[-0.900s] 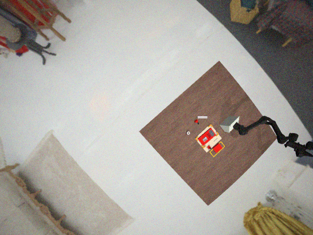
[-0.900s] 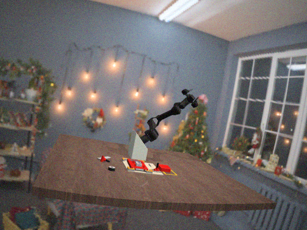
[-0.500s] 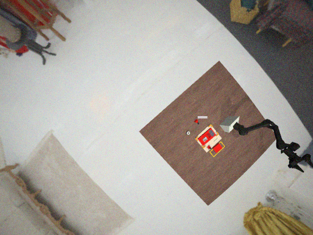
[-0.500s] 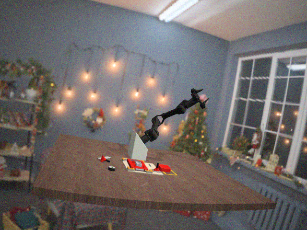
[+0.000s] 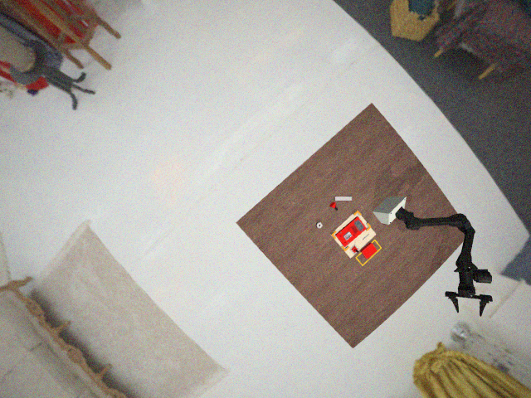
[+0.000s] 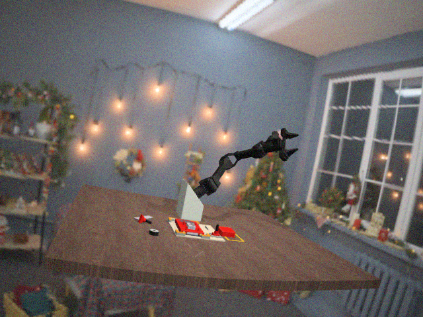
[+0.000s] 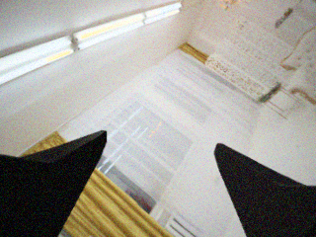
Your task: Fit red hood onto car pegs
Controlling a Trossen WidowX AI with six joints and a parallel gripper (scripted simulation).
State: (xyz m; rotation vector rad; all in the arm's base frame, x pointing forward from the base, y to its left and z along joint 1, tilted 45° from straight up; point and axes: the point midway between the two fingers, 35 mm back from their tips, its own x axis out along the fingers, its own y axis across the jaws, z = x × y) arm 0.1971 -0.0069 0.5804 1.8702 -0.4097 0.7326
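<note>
The red hood is 3 cm ahead of my gripper tip, 34 cm to the right of it and 51 cm below it. Round my gripper tip: beige jig 2 cm ahead, 52 cm to the right, 52 cm below; then ring 13 cm ahead, 73 cm to the right, 52 cm below; then white bar 12 cm behind, 73 cm to the right, 52 cm below.
</note>
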